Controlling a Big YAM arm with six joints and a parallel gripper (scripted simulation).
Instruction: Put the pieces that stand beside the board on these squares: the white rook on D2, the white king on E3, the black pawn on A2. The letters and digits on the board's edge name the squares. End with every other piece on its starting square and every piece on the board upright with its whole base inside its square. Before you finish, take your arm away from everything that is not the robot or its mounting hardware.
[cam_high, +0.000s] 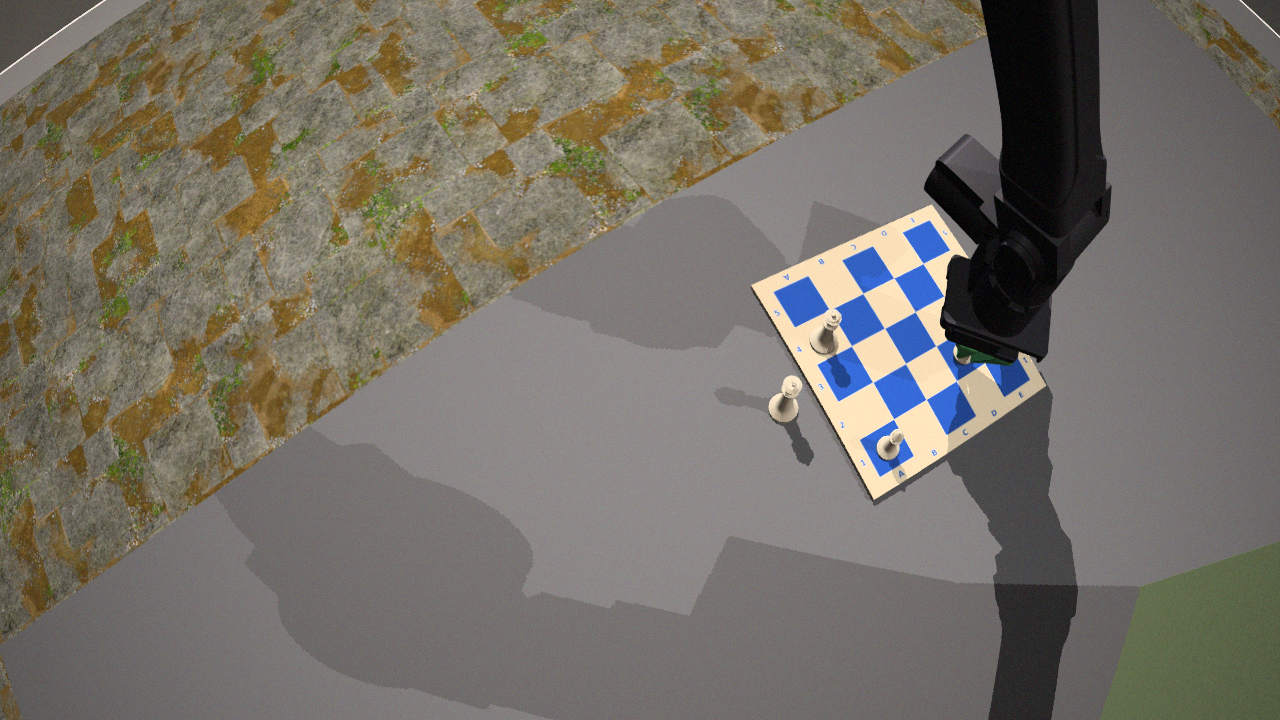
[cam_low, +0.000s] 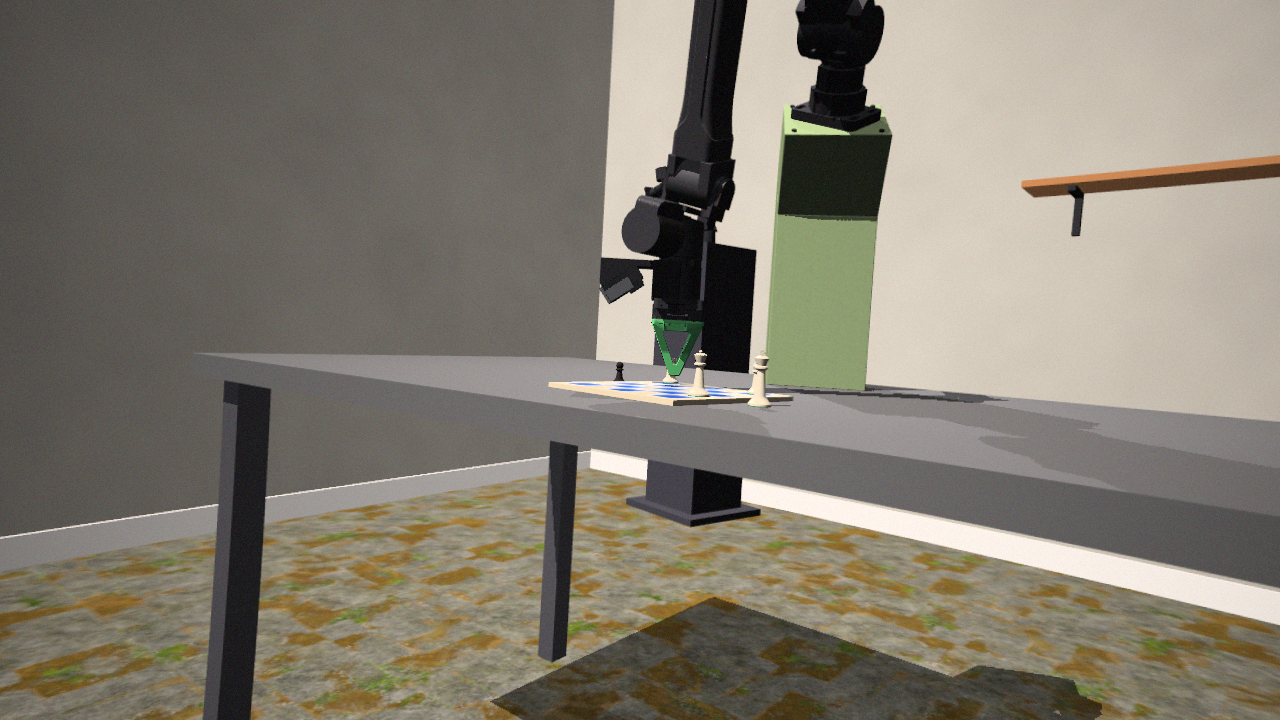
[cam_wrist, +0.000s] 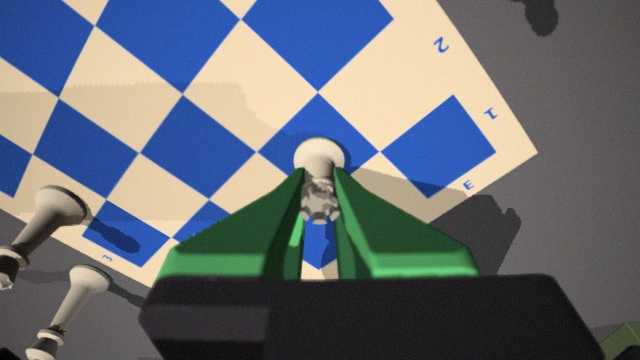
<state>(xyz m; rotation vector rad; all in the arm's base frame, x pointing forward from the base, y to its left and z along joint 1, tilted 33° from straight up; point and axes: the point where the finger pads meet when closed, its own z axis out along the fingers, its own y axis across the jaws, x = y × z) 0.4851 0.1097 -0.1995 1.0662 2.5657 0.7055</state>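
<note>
Now: the board 40 mm ahead of my hand, 40 mm to the left of it and 30 mm below it. Also, from my hand: white pawn (40 mm behind, 110 mm to the left); then white king (30 mm ahead, 180 mm to the left); then black pawn (10 mm ahead, 100 mm to the right, 20 mm below).
</note>
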